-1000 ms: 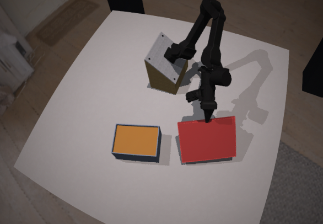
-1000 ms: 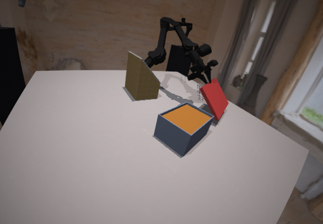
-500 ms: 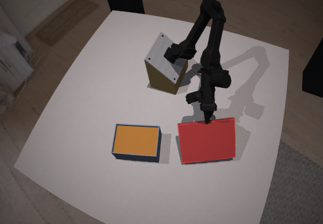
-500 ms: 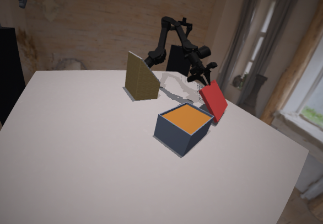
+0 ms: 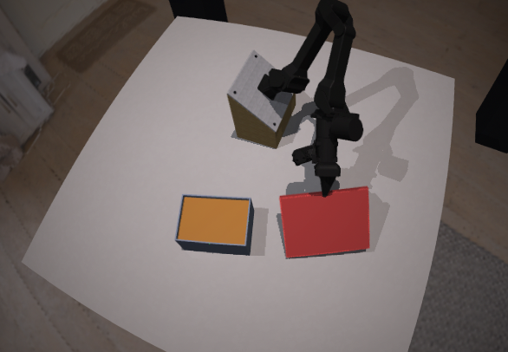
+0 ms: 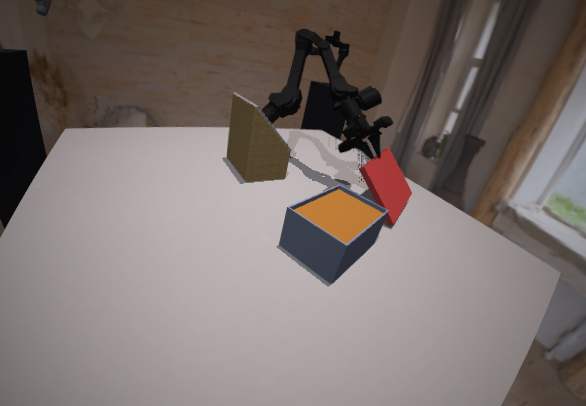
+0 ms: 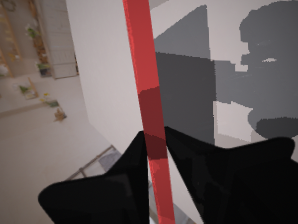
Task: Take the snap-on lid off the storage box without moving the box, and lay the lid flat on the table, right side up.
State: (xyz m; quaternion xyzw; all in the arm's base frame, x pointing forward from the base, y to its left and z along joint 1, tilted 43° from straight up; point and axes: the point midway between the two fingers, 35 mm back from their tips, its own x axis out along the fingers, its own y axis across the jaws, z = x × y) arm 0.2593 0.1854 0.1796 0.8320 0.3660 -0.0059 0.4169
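Right now my gripper tip is 6 cm short of the red lid, 3 cm to the right of it and 5 cm above it. Round my gripper tip: grey-blue storage box (15 cm ahead, 27 cm to the right, 9 cm below).
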